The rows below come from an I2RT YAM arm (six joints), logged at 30 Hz.
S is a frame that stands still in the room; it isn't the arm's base.
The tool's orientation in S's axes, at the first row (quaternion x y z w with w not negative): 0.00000, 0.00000, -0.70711, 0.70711
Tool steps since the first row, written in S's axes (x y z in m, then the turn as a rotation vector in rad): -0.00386, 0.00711, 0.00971, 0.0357, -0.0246, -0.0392; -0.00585, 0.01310, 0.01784, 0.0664, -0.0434, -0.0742; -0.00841, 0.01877, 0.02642, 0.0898, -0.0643, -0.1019; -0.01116, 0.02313, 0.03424, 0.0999, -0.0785, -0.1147; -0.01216, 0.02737, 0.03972, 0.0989, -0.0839, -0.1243; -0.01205, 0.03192, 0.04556, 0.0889, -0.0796, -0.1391; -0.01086, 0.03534, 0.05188, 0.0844, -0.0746, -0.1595
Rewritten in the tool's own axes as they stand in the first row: -0.00711, -0.00386, 0.00971, 0.0246, 0.0357, -0.0392; -0.01310, -0.00585, 0.01784, 0.0434, 0.0664, -0.0742; -0.01877, -0.00841, 0.02642, 0.0643, 0.0898, -0.1019; -0.02313, -0.01116, 0.03424, 0.0785, 0.0999, -0.1147; -0.02737, -0.01216, 0.03972, 0.0839, 0.0989, -0.1243; -0.03192, -0.01205, 0.04556, 0.0796, 0.0889, -0.1391; -0.03534, -0.01086, 0.05188, 0.0746, 0.0844, -0.1595
